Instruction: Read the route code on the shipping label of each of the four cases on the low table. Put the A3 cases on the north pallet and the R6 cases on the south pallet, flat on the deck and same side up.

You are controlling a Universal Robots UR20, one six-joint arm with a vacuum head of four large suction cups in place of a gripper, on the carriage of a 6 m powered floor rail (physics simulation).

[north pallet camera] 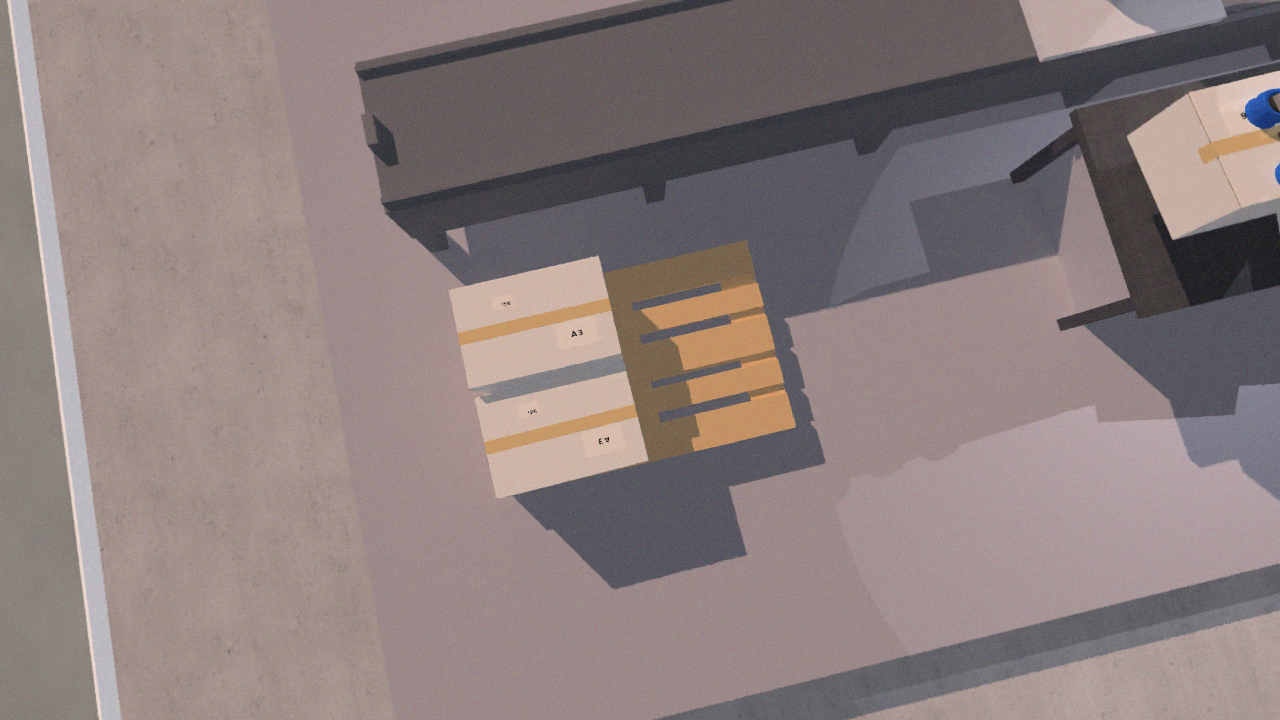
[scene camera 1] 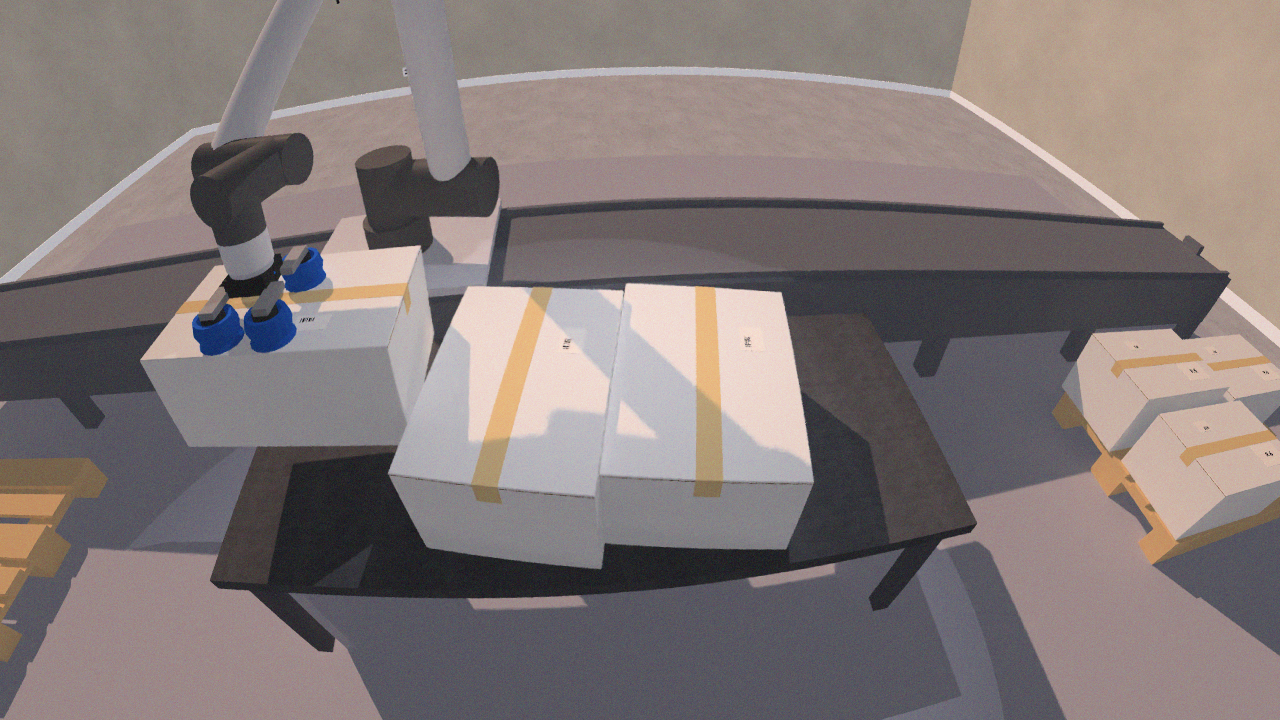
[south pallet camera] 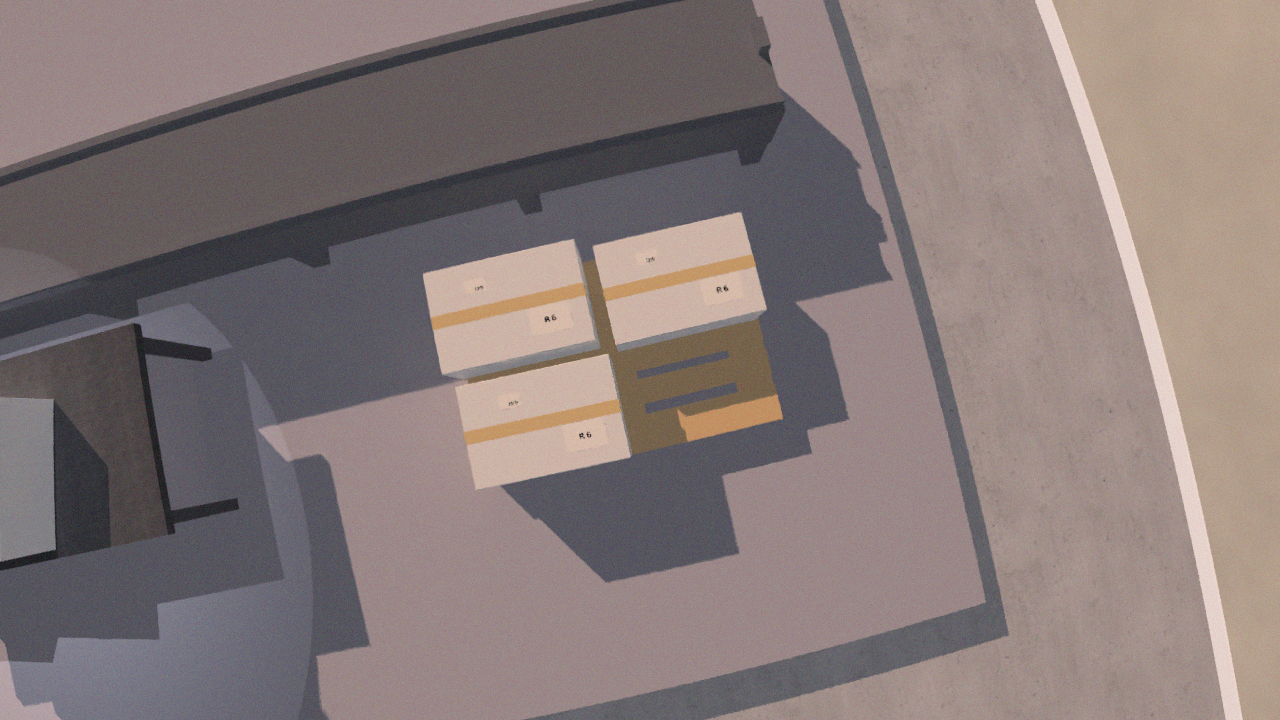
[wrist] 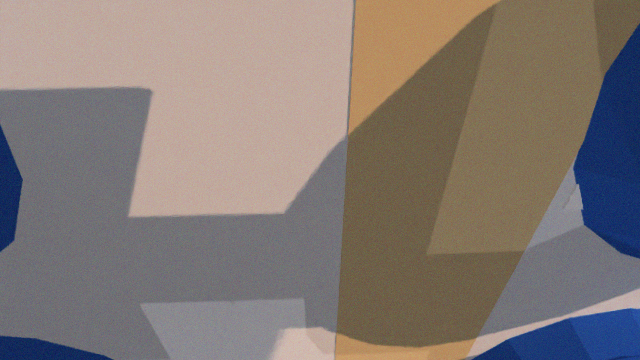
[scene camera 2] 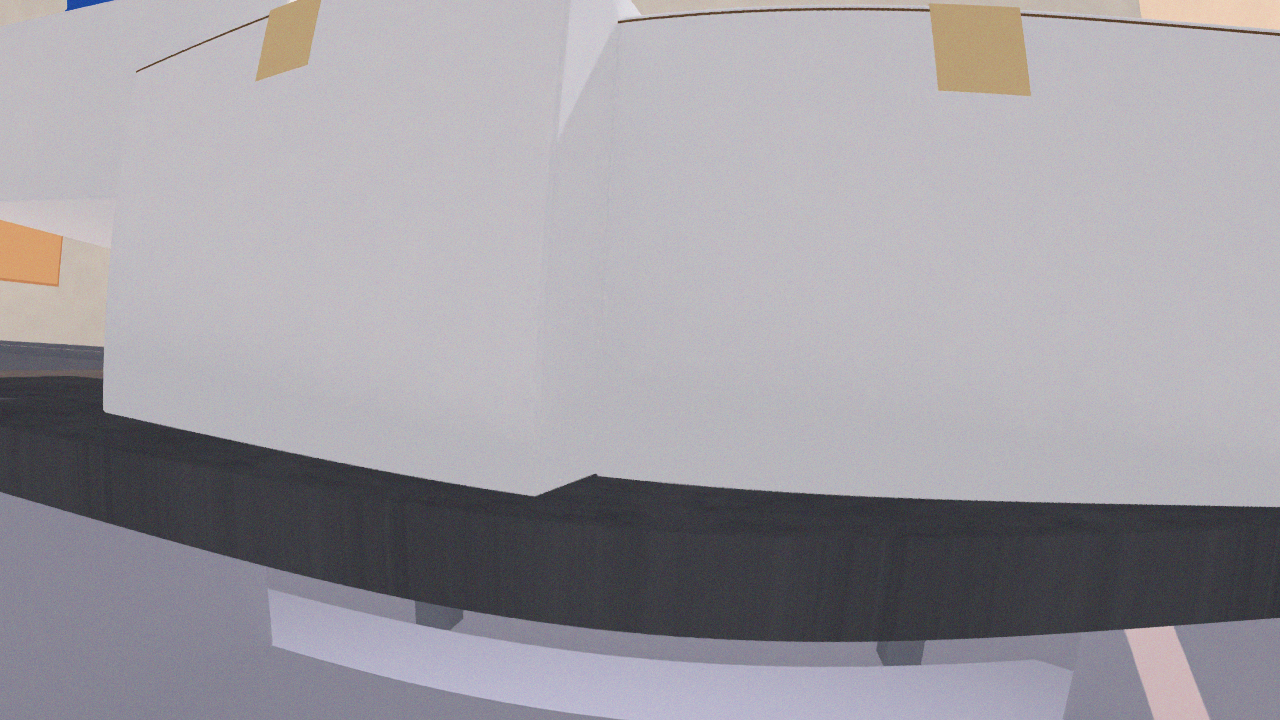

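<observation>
My vacuum gripper is shut on a white taped case, gripped by its top. The case hangs level, raised over the left end of the low table. Its route code is mostly hidden by a cup; a "6"-like mark shows in the north pallet view. A left case and a right case stand side by side on the table, codes unreadable. The north pallet bears two A3 cases; the south pallet bears three R6 cases.
The dark floor rail runs behind the table and both pallets. The held case's right end is close to the left table case.
</observation>
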